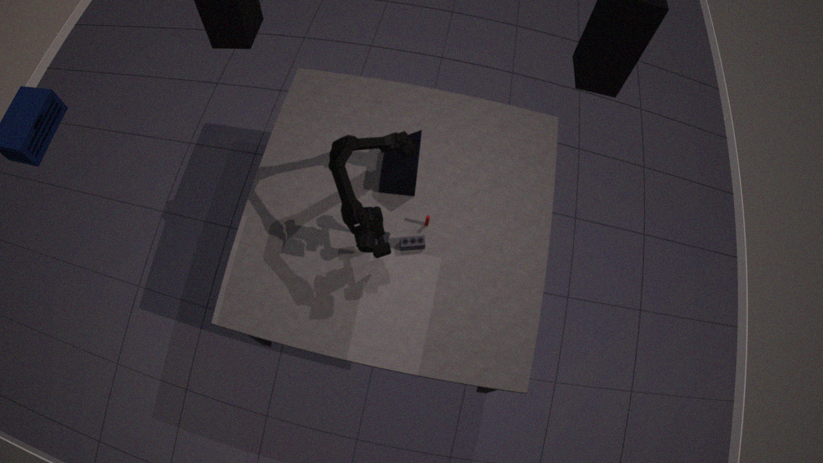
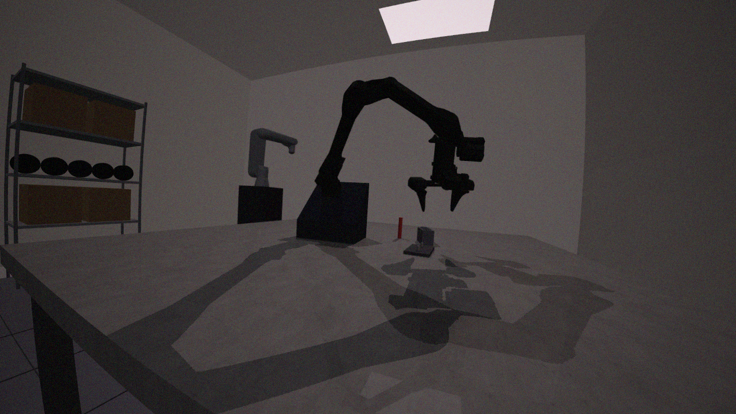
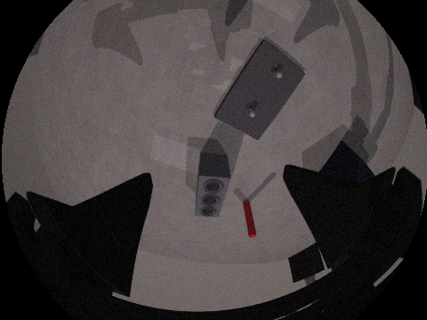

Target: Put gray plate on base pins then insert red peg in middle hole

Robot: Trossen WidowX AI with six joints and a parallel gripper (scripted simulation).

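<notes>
My gripper tip is now 3 cm past the gray plate, 11 cm to the right of it and 8 cm above it. From my gripper tip the other things lie so: dark base (4 cm behind, 5 cm to the right, 11 cm below); red peg (13 cm behind, 16 cm to the left, 8 cm below).
</notes>
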